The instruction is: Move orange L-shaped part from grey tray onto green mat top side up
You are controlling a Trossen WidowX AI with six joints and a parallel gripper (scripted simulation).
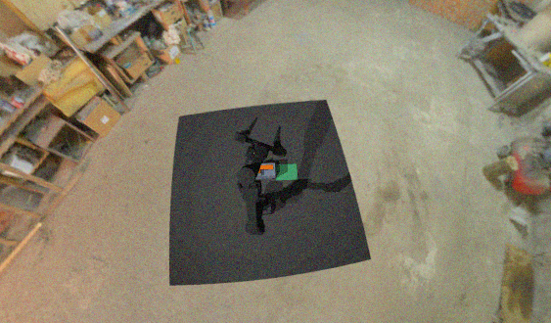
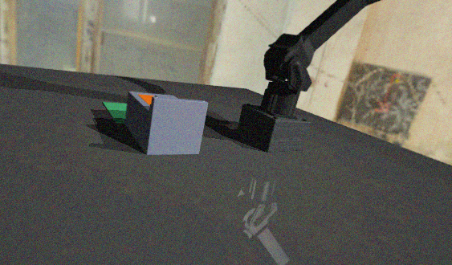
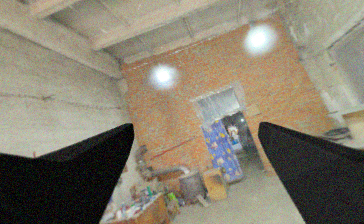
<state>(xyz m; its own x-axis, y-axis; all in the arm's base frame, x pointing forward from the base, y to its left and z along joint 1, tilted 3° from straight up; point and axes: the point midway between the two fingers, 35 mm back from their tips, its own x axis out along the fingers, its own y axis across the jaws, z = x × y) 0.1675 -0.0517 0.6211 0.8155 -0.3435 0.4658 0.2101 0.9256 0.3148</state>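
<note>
The orange L-shaped part is 660 mm below my gripper tip, 80 mm ahead of it and 60 mm to the left of it. From my gripper tip the other things lie so: green mat: 730 mm below, 100 mm to the right, 80 mm ahead.
</note>
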